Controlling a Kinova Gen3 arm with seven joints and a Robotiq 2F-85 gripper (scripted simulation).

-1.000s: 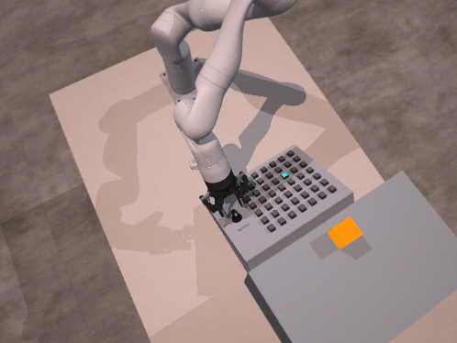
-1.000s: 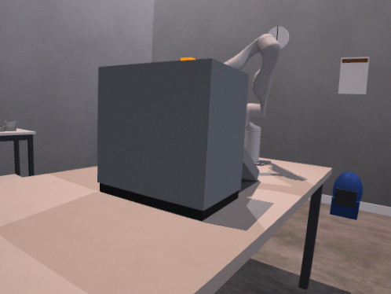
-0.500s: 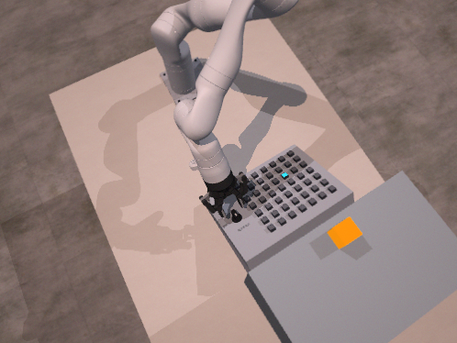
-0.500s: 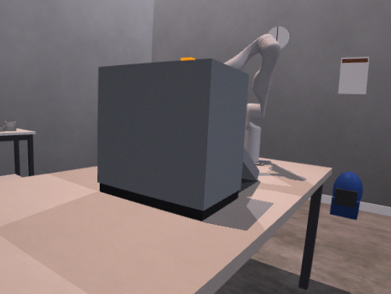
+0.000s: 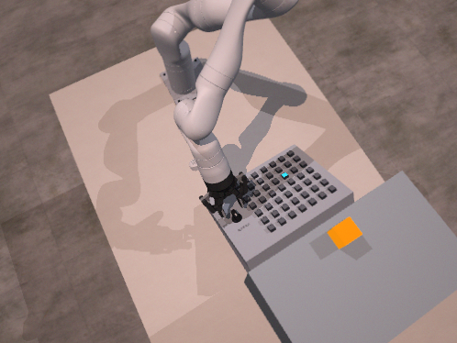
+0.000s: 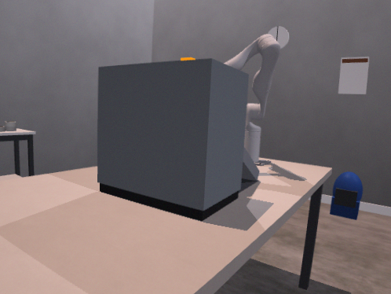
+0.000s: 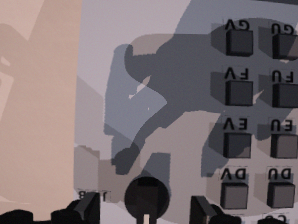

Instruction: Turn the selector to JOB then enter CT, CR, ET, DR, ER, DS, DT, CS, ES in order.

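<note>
Right now the black selector knob is 30 mm below my hand and 20 mm ahead of it. From my hand the other things lie so: sloped keypad panel 120 mm to the left, 80 mm below, 30 mm ahead.
</note>
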